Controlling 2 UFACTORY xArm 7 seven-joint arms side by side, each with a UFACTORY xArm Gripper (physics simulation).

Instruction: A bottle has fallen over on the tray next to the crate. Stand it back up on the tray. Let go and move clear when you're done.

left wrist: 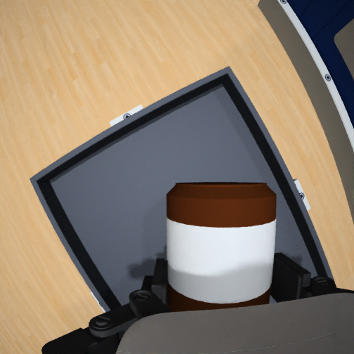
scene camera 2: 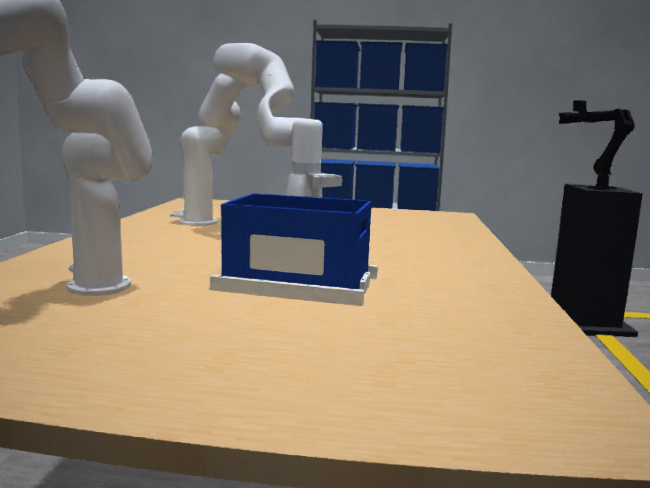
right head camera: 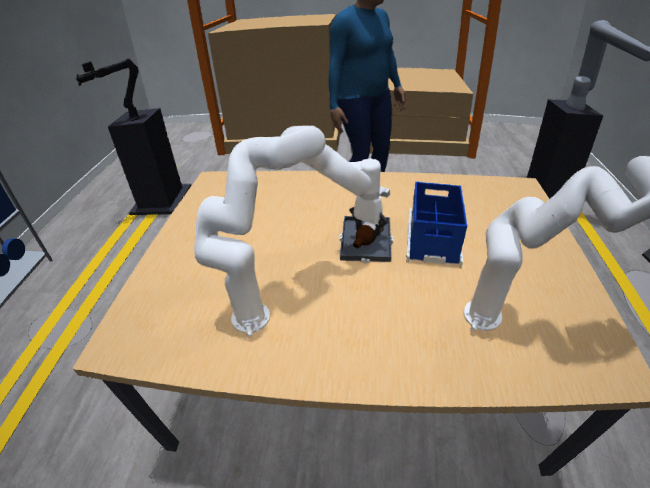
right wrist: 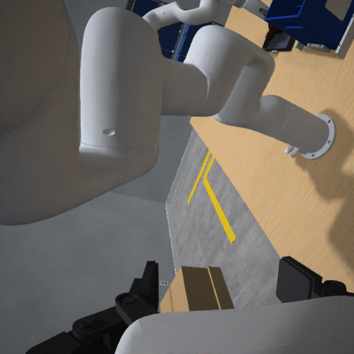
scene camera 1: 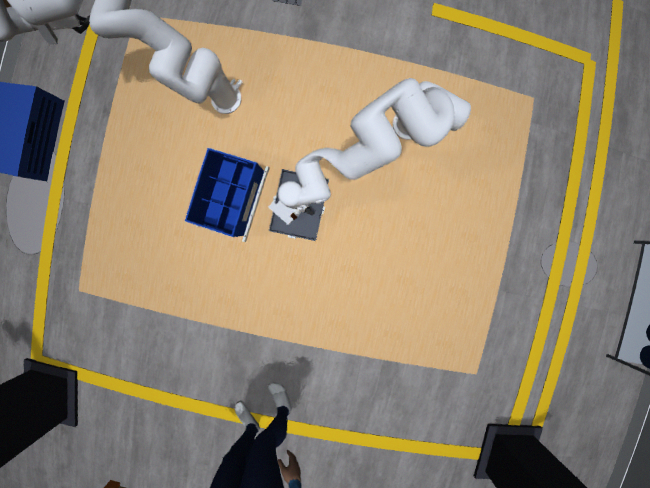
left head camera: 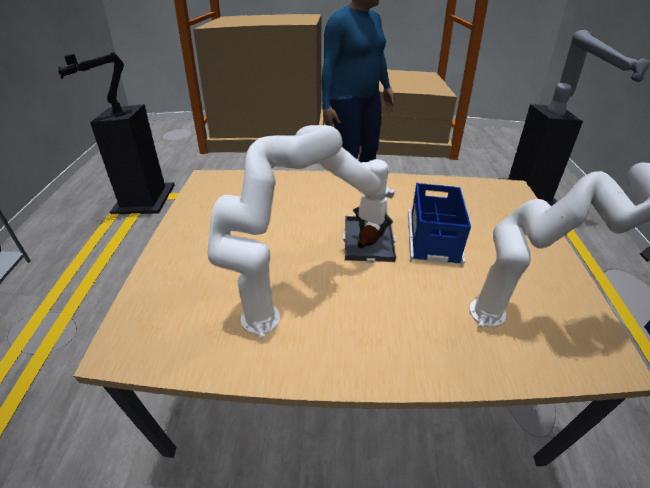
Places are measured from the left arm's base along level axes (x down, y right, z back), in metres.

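Pixels of known places: left gripper, between the fingertips: (right head camera: pixel 367 232) (left head camera: pixel 371 232); left arm's base, origin of its link: (scene camera 2: pixel 198 222) (right head camera: pixel 250 317) (left head camera: pixel 260 319); right arm's base, origin of its link: (scene camera 2: pixel 99 286) (right head camera: pixel 482 315) (scene camera 1: pixel 226 99) (left head camera: pixel 487 312).
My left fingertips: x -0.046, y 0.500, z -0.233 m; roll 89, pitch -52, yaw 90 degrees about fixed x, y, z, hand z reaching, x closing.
Note:
Ahead of a thing's pixels: the offset from my left fingertips to its top centre. Level surfaces: height alone.
The brown bottle {dz +0.007, dx -0.033, dy -0.010 m} (left head camera: pixel 369 235) (right head camera: pixel 365 234) (left wrist: pixel 221 250) with a white label lies on its side on the dark grey tray {dz -0.010, dx +0.020, dy -0.001 m} (left head camera: pixel 352 253) (right head camera: pixel 349 253) (scene camera 1: pixel 296 229) (left wrist: pixel 150 150), its neck toward the robot side. My left gripper (left head camera: pixel 373 226) (right head camera: pixel 368 224) (left wrist: pixel 219 276) points down over the bottle and is shut on its body, one finger against each side. The neck is hidden in the left wrist view. The blue crate {dz +0.076, dx -0.129, dy +0.254 m} (left head camera: pixel 439 242) (right head camera: pixel 436 242) (scene camera 2: pixel 287 220) stands beside the tray and hides the bottle in scene camera 2. My right gripper (right wrist: pixel 219 280) is open and empty, away from the tray.
A pale rail (scene camera 1: pixel 257 204) (scene camera 2: pixel 286 288) runs along the crate's base, between crate and tray. The wooden table {dx +0.046 m} (left head camera: pixel 341 346) carries both arm bases. A person (left head camera: pixel 357 63) stands beyond the table's far edge. Two black pedestals (left head camera: pixel 128 157) (left head camera: pixel 546 141) stand beyond the table.

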